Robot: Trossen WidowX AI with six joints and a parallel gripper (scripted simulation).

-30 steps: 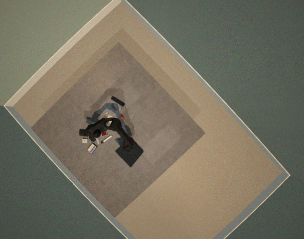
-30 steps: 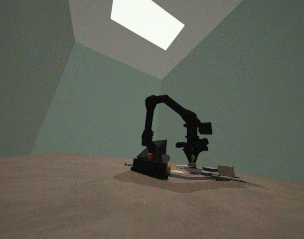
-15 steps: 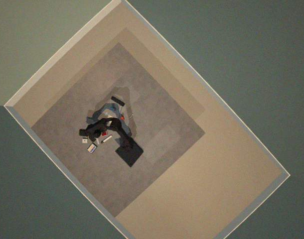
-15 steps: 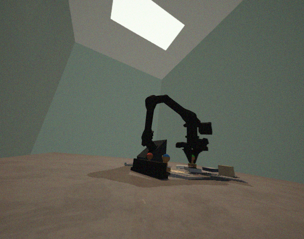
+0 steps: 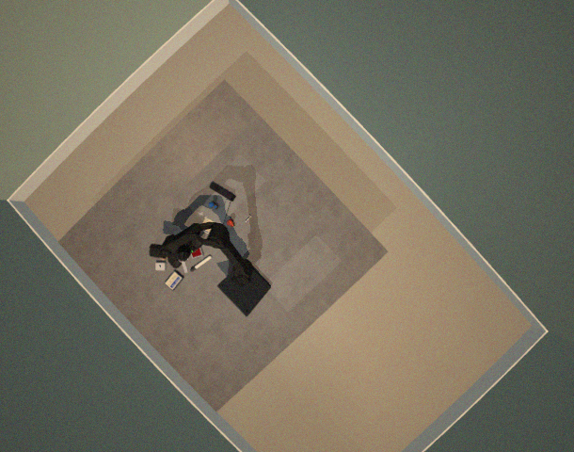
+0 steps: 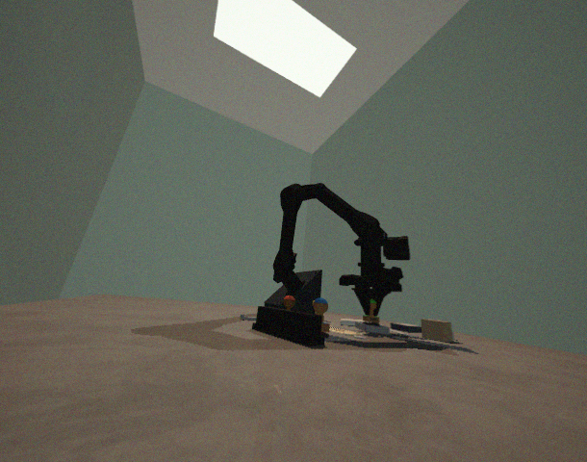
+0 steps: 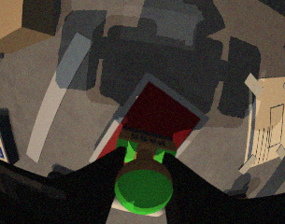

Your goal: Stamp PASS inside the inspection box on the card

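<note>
Right now the green-knobbed stamp is right at my gripper tip. Round my gripper tip: red ink pad: 3 cm below; grey ruler: 2 cm ahead, 9 cm to the left, 4 cm below; white marker: 7 cm behind, 6 cm to the left, 3 cm below.
</note>
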